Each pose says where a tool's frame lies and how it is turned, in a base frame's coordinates. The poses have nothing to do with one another.
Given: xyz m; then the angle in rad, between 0 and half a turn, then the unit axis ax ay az.
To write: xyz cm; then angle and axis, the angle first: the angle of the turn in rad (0 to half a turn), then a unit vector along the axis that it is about. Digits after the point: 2 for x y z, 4 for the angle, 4 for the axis.
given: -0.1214 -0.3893 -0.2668 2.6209 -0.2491 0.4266 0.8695
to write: -12.14 -38.93 -26.68 2.6209 -0.2491 0.4266 0.8695
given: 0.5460 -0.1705 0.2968 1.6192 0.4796 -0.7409 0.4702
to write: 54.60 -17.05 29.68 1.6192 0.4796 -0.7409 0.4702
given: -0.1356 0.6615 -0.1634 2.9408 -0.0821 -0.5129 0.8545
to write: -13.56 66.15 -16.34 2.9408 -0.0821 -0.5129 0.8545
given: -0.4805 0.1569 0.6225 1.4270 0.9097 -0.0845 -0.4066
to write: -48.05 15.69 62.25 1.4270 0.9097 -0.0845 -0.4066
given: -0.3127 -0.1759 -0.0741 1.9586 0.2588 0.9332 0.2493
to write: -31.27 -17.59 -7.41 1.9586 0.2588 0.9332 0.2493
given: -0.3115 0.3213 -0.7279 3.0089 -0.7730 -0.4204 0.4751
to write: -31.15 32.13 -72.79 3.0089 -0.7730 -0.4204 0.4751
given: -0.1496 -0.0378 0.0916 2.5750 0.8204 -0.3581 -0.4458
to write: -14.96 -3.78 9.16 2.5750 0.8204 -0.3581 -0.4458
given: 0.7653 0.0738 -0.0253 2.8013 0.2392 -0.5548 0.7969
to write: 76.53 7.38 -2.53 2.8013 0.2392 -0.5548 0.7969
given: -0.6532 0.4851 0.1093 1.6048 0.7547 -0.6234 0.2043
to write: -65.32 48.51 10.93 1.6048 0.7547 -0.6234 0.2043
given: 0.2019 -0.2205 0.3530 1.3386 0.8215 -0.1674 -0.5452
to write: 20.19 -22.05 35.30 1.3386 0.8214 -0.1674 -0.5452
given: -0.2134 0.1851 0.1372 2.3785 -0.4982 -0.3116 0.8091
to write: -21.34 18.51 13.72 2.3785 -0.4982 -0.3116 0.8091
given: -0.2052 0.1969 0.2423 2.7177 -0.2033 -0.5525 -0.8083
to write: -20.52 19.69 24.23 2.7177 -0.2033 -0.5525 -0.8083
